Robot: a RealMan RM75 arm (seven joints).
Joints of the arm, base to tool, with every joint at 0 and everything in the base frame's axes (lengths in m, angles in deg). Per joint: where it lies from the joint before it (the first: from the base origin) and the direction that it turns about. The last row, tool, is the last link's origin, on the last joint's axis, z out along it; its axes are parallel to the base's.
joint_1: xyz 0 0 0.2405 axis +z
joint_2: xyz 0 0 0 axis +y
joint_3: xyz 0 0 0.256 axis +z
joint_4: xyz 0 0 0 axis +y
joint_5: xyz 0 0 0.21 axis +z
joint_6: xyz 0 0 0 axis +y
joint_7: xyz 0 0 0.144 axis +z
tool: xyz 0 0 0
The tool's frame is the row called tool.
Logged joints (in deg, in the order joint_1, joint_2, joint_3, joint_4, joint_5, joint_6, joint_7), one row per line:
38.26, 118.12, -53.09, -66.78, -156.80, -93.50, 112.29
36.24, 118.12, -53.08, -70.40, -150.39, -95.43, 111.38
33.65, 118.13, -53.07, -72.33, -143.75, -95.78, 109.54
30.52, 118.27, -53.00, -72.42, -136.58, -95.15, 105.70
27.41, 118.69, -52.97, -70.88, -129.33, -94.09, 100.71
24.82, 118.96, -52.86, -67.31, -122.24, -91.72, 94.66
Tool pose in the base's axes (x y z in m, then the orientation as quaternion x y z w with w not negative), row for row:
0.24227, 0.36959, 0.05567, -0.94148, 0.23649, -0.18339, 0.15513
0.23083, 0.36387, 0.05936, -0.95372, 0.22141, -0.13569, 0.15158
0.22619, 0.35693, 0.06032, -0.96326, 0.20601, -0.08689, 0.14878
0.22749, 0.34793, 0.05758, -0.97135, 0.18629, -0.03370, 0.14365
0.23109, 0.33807, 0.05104, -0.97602, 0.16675, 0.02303, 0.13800
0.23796, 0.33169, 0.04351, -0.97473, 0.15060, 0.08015, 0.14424
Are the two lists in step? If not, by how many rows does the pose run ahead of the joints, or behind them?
They are in step.
